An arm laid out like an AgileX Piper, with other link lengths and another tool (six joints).
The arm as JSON. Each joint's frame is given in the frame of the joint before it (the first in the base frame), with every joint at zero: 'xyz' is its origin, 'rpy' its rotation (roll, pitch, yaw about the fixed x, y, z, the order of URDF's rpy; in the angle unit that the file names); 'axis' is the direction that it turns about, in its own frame. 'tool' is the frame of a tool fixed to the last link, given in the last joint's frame.
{
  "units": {
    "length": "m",
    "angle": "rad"
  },
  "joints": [
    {
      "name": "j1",
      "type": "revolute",
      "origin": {
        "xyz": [
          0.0,
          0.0,
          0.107
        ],
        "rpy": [
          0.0,
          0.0,
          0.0
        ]
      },
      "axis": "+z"
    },
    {
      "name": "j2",
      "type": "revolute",
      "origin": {
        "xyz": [
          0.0,
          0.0,
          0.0
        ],
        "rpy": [
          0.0,
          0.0,
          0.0
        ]
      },
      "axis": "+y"
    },
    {
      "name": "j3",
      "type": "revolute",
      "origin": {
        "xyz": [
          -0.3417,
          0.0,
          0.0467
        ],
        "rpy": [
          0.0,
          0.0,
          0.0
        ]
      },
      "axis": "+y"
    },
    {
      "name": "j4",
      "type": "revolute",
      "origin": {
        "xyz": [
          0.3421,
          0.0,
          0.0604
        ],
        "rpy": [
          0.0,
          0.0,
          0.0
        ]
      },
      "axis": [
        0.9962,
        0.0,
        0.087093
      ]
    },
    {
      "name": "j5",
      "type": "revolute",
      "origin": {
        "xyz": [
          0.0,
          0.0,
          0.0
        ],
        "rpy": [
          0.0,
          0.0,
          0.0
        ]
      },
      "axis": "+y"
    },
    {
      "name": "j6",
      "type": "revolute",
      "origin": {
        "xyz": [
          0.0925,
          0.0,
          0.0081
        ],
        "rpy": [
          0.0,
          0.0,
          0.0
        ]
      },
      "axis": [
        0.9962,
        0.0,
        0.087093
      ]
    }
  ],
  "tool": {
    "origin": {
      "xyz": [
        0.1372,
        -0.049,
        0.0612
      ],
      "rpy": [
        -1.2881,
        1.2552,
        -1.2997
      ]
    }
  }
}
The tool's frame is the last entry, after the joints.
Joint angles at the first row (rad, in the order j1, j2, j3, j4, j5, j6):
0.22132 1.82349 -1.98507 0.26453 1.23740 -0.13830
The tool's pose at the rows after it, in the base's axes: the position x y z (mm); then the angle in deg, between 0 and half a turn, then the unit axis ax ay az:
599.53 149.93 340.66 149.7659 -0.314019 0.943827 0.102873
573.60 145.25 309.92 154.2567 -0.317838 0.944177 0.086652
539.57 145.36 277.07 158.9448 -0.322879 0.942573 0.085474
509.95 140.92 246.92 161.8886 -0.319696 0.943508 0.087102
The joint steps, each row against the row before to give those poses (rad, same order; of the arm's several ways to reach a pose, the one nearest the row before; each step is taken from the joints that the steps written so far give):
0.00823 -0.03305 0.09913 -0.01472 0.00704 0.01105
0.01758 -0.05527 0.12911 -0.04191 0.00002 0.00589
0.01936 -0.06369 0.14347 -0.01088 -0.00001 0.00212
0.00854 -0.06227 0.14288 -0.00006 -0.03014 0.00439

